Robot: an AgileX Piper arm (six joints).
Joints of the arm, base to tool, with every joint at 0 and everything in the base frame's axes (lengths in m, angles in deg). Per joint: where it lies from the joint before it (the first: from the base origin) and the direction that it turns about. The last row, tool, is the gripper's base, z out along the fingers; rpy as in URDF.
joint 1: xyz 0 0 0.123 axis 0 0 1
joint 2: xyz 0 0 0 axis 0 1 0
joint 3: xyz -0.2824 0 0.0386 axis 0 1 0
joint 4: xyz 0.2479 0 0.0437 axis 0.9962 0 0.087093
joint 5: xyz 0 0 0 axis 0 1 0
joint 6: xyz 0.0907 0 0.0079 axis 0.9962 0 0.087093
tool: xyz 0 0 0 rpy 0 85.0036 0
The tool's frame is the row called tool.
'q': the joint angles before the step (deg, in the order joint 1, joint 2, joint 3, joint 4, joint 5, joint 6). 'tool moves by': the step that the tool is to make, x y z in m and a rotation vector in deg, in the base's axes. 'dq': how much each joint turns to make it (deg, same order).
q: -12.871, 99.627, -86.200, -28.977, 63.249, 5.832
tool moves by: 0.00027, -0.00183, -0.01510, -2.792, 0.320, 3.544
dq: 0.000, -0.121, 4.103, -3.174, -5.209, -0.442
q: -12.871, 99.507, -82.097, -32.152, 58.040, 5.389
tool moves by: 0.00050, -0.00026, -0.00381, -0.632, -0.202, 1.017
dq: 0.000, -0.001, 1.017, -0.784, -1.606, 0.000
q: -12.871, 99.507, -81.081, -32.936, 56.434, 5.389
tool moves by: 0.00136, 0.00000, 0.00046, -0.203, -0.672, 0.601
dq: 0.000, 0.000, 0.001, -0.119, -0.900, -0.120
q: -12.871, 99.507, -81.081, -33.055, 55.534, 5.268
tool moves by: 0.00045, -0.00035, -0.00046, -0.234, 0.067, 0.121
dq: -0.001, 0.109, -0.002, -0.264, -0.112, -0.001
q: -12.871, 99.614, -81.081, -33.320, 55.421, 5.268
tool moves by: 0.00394, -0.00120, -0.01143, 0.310, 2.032, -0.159
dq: -0.001, 1.719, 0.043, -0.107, 0.345, 0.001
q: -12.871, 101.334, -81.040, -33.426, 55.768, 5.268
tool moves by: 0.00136, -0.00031, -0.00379, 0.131, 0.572, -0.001
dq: 0.000, 0.560, 0.026, 0.000, 0.001, 0.001
